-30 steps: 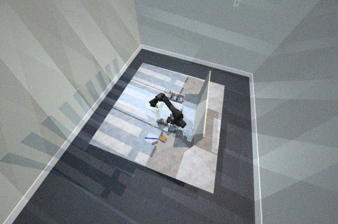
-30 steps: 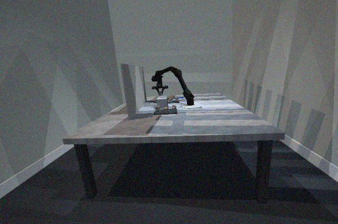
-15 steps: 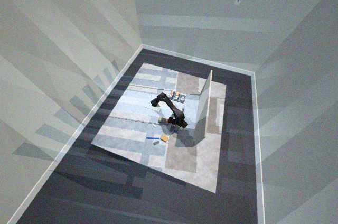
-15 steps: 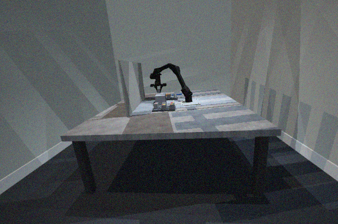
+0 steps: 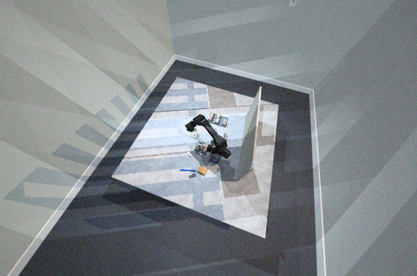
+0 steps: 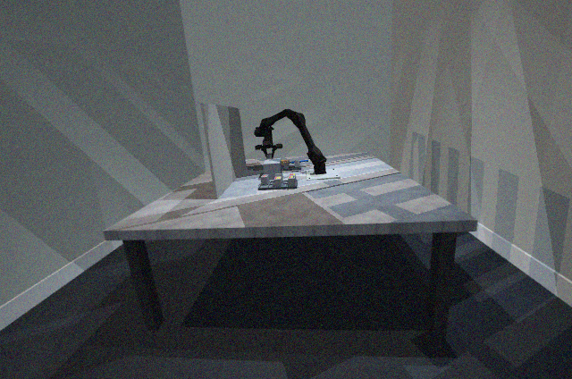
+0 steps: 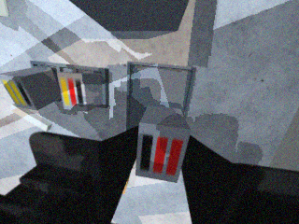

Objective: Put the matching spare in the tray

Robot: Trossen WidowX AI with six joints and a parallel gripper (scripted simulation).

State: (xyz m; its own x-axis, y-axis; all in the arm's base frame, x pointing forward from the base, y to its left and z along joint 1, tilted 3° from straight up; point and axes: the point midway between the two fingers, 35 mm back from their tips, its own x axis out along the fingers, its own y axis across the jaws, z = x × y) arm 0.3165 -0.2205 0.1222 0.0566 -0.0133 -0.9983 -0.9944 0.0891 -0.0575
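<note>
The dark tray lies 1 cm behind my gripper tip and 8 cm below it. Also, from my gripper tip: small grey piece 17 cm behind, 21 cm to the right, 8 cm below; grey mounted unit 3 cm behind, 20 cm to the left, 3 cm below; brown block 10 cm behind, 15 cm to the right, 6 cm below.
</note>
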